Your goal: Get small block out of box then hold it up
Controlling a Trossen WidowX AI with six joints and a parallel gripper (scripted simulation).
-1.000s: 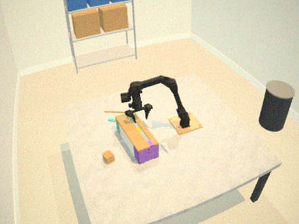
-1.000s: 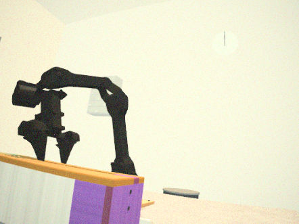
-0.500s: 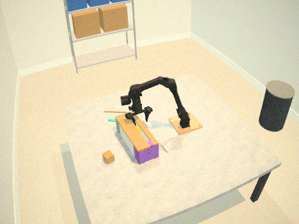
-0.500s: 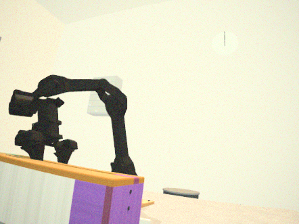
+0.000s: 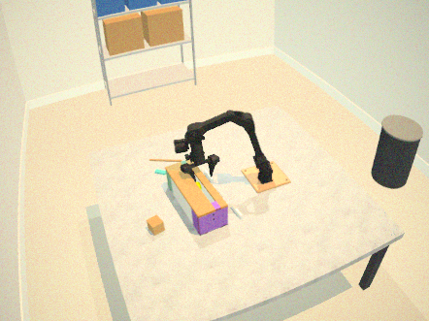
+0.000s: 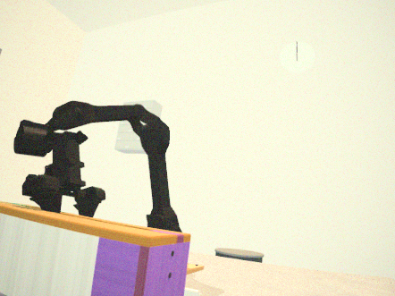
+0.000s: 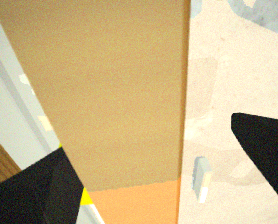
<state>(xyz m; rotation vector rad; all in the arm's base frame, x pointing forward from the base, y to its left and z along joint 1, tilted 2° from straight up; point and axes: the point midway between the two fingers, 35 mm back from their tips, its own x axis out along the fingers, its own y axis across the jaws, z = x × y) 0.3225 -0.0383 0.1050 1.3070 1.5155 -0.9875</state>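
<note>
The yellow block is 40 mm ahead of my gripper tip and 40 mm to the left of it. Round my gripper tip: orange cube: 290 mm ahead, 160 mm to the left, 60 mm below; box: 20 mm ahead, 60 mm to the left, 30 mm below; teal piece: 170 mm ahead, 240 mm to the right, 80 mm below.
</note>
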